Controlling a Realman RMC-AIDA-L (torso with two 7-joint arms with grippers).
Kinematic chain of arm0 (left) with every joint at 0, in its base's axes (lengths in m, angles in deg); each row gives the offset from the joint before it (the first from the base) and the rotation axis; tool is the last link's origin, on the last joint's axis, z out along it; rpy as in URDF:
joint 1: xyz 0 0 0.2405 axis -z
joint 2: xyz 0 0 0 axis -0.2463 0.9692 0
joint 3: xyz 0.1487 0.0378 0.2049 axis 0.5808 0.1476 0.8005
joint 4: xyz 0 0 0 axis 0.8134 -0.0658 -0.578
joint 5: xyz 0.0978 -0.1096 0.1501 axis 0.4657 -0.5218 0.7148
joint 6: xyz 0 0 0 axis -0.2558 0.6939 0.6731
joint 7: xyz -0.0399 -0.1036 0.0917 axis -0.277 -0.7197 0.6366
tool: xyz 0 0 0 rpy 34.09 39.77 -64.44
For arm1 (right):
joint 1: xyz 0 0 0.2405 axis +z
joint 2: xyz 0 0 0 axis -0.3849 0.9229 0
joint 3: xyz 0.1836 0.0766 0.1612 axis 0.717 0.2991 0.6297
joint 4: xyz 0 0 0 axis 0.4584 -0.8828 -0.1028
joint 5: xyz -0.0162 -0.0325 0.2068 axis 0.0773 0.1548 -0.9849
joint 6: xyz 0 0 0 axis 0.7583 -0.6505 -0.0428
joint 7: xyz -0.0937 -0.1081 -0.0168 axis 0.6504 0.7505 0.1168
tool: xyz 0 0 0 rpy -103.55 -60.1 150.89
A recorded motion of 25 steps. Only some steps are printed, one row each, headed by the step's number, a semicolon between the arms.
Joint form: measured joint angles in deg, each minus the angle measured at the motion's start. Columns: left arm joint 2, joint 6, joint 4, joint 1, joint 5, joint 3, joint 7; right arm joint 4, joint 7, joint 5, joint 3, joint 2, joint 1, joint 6.
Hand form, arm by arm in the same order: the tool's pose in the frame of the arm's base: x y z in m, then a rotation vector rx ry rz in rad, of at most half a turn. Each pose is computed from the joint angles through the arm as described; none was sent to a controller.
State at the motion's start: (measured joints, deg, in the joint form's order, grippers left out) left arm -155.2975 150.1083 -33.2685 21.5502 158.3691 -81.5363 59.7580; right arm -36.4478 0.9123 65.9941 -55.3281 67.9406 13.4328 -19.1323
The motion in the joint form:
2: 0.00 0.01 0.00 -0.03 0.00 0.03 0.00; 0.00 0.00 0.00 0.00 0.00 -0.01 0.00
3: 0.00 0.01 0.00 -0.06 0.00 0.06 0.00; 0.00 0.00 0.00 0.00 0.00 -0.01 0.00
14: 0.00 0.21 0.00 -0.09 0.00 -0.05 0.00; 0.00 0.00 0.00 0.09 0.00 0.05 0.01
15: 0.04 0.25 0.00 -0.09 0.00 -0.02 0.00; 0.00 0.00 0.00 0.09 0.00 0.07 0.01
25: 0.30 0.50 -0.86 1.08 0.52 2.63 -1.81; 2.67 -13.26 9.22 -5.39 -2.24 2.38 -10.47
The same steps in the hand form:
2: -0.3287 0.1819 -0.0034 -1.6290 -0.5237 -1.1899; 0.2321 0.4193 0.0678 -1.6661 0.2058 1.0055
3: -0.3288 0.1817 -0.0034 -1.6293 -0.5242 -1.1896; 0.2321 0.4193 0.0678 -1.6661 0.2058 1.0055
14: -0.3286 0.1814 -0.0029 -1.6263 -0.5215 -1.1919; 0.2319 0.4196 0.0681 -1.6648 0.2054 1.0065
15: -0.3287 0.1814 -0.0027 -1.6270 -0.5205 -1.1920; 0.2317 0.4196 0.0681 -1.6649 0.2051 1.0068
25: -0.3243 0.1849 -0.0056 -1.6962 -0.5246 -1.2256; 0.2227 0.4428 0.0536 -1.8794 0.3383 0.9143

